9 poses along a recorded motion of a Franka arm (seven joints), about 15 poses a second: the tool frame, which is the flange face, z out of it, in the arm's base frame.
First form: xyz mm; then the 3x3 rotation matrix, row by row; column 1 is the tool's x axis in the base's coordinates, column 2 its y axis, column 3 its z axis. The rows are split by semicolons.
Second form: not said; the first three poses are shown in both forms.
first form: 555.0 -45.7 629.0; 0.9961 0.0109 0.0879; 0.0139 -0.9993 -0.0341; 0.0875 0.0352 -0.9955
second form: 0.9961 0.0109 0.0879 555.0; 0.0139 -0.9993 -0.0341 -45.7; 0.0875 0.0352 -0.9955 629.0; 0 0 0 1
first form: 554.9 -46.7 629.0; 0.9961 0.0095 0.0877; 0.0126 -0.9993 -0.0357; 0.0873 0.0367 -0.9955
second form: 0.9961 0.0095 0.0877 554.9; 0.0126 -0.9993 -0.0357 -46.7; 0.0873 0.0367 -0.9955 629.0; 0 0 0 1
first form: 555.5 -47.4 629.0; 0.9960 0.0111 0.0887; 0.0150 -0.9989 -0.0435; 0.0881 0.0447 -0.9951
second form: 0.9960 0.0111 0.0887 555.5; 0.0150 -0.9989 -0.0435 -47.4; 0.0881 0.0447 -0.9951 629.0; 0 0 0 1
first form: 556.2 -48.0 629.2; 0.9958 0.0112 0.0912; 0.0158 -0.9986 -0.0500; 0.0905 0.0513 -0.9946
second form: 0.9958 0.0112 0.0912 556.2; 0.0158 -0.9986 -0.0500 -48.0; 0.0905 0.0513 -0.9946 629.2; 0 0 0 1
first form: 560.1 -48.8 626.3; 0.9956 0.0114 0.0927; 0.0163 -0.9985 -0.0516; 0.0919 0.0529 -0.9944
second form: 0.9956 0.0114 0.0927 560.1; 0.0163 -0.9985 -0.0516 -48.8; 0.0919 0.0529 -0.9944 626.3; 0 0 0 1
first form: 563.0 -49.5 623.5; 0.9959 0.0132 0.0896; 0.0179 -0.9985 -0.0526; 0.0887 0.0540 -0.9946
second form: 0.9959 0.0132 0.0896 563.0; 0.0179 -0.9985 -0.0526 -49.5; 0.0887 0.0540 -0.9946 623.5; 0 0 0 1
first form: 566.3 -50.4 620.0; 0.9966 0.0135 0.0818; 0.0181 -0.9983 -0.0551; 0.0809 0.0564 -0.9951
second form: 0.9966 0.0135 0.0818 566.3; 0.0181 -0.9983 -0.0551 -50.4; 0.0809 0.0564 -0.9951 620.0; 0 0 0 1
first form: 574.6 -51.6 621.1; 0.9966 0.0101 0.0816; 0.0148 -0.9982 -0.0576; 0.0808 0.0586 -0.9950
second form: 0.9966 0.0101 0.0816 574.6; 0.0148 -0.9982 -0.0576 -51.6; 0.0808 0.0586 -0.9950 621.1; 0 0 0 1
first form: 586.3 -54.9 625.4; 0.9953 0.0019 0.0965; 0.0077 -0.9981 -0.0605; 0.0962 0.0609 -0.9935
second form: 0.9953 0.0019 0.0965 586.3; 0.0077 -0.9981 -0.0605 -54.9; 0.0962 0.0609 -0.9935 625.4; 0 0 0 1
